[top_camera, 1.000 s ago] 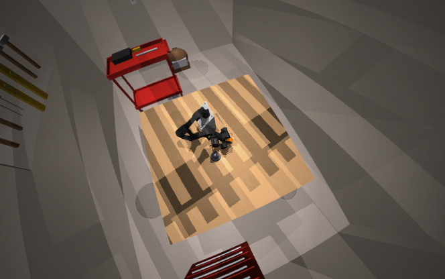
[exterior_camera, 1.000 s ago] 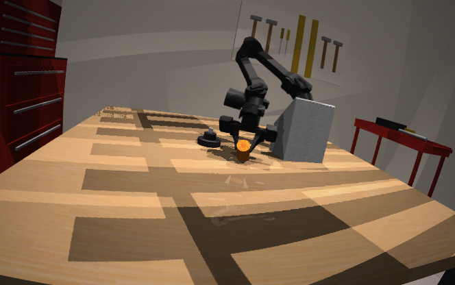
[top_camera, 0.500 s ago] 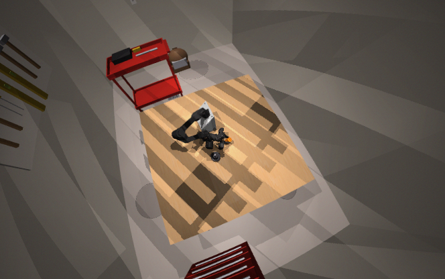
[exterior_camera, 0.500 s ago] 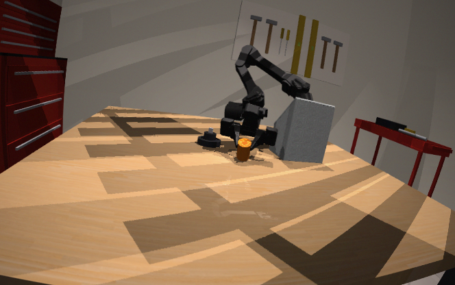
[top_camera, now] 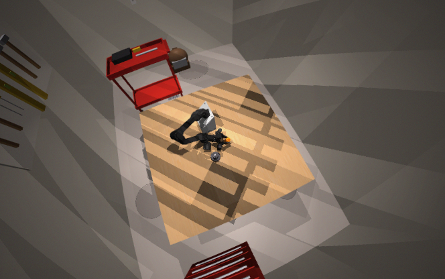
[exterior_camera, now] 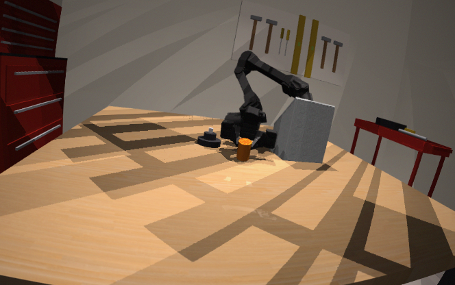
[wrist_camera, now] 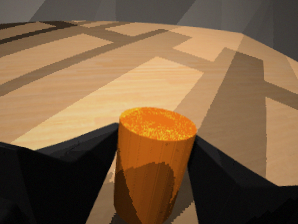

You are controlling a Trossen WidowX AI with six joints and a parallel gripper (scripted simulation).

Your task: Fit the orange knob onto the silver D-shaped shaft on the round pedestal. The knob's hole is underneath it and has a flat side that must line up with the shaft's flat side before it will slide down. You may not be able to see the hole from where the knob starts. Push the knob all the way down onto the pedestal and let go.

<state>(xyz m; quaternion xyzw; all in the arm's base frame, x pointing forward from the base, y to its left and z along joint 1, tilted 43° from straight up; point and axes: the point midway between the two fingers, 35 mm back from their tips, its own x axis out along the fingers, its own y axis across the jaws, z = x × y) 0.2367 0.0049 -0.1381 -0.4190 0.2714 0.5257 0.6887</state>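
My gripper tip is now 20 mm to the left of the orange knob and 10 mm past it. The rest, counted from my gripper tip: round pedestal: 150 mm to the right, 100 mm ahead, 20 mm below.
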